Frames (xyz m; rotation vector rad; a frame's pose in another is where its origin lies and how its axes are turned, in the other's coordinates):
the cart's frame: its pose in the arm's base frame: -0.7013 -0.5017 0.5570 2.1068 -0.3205 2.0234
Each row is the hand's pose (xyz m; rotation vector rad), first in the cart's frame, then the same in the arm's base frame.
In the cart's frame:
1: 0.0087 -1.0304 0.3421 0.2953 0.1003 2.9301
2: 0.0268 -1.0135 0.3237 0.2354 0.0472 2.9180
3: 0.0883 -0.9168 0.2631 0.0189 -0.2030 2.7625
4: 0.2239 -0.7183 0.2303 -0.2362 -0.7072 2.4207
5: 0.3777 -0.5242 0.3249 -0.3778 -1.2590 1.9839
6: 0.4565 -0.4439 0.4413 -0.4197 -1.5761 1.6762
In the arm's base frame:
1: -0.0717 0.3829 0.5559 0.1122 1.4166 -0.4437
2: -0.0935 0.3718 0.5747 0.0758 1.4614 -0.4273
3: -0.1775 0.2961 0.6382 -0.1703 1.6299 -0.3956
4: -0.2619 0.1138 0.7742 -0.6795 1.8170 -0.2310
5: -0.2227 -0.1019 0.9232 -1.2481 1.8449 0.0825
6: -0.1321 -0.2140 0.9969 -1.5848 1.7745 0.3242

